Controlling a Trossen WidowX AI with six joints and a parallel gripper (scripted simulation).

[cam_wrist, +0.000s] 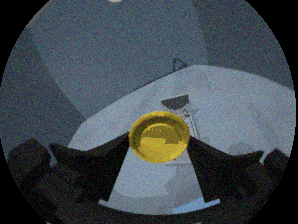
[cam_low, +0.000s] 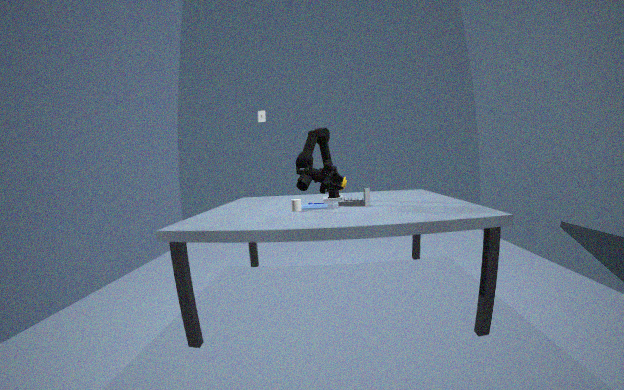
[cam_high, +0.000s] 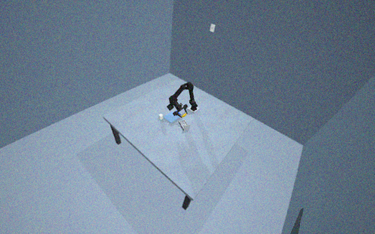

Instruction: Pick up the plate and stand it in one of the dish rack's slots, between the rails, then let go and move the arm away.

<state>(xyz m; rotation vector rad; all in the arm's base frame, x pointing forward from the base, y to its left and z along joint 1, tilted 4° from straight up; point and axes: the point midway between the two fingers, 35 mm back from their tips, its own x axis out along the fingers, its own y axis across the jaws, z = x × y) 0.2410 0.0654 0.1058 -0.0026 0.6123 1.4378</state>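
Now: gripper tip 40 mm short of the grey dish rack, 50 mm to the right of it and 70 mm above it. From my gripper tip the other things lie so: blue spoon 50 mm behind, 170 mm to the right, 90 mm below; then blue mat 70 mm ahead, 150 mm to the right, 90 mm below; then plate 10 mm to the right.
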